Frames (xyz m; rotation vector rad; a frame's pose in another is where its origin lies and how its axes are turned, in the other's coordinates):
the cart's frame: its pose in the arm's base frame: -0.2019 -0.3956 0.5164 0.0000 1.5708 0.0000
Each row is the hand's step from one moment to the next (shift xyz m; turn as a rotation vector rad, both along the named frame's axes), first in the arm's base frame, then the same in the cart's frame.
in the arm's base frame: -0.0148 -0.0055 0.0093 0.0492 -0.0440 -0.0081
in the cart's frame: -0.0093 -0.0055 -0.0148 0.0081 -0.0440 0.0492
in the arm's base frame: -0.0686 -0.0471 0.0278 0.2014 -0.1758 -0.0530
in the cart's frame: -0.0278 -0.0471 -0.0686 0.0530 -0.1758 0.2014
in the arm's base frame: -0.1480 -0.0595 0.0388 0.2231 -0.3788 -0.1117
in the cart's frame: -0.0388 -0.0595 -0.1480 0.1117 -0.3788 0.2231
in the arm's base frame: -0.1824 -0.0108 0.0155 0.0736 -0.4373 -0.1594
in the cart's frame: -0.0155 -0.0108 -0.1824 0.1594 -0.4373 0.0736
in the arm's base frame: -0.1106 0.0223 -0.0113 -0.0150 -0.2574 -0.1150
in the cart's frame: 0.0113 0.0223 -0.1106 0.1150 -0.2574 -0.0150
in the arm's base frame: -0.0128 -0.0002 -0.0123 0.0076 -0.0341 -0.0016
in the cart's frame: 0.0123 -0.0002 -0.0128 0.0016 -0.0341 0.0076
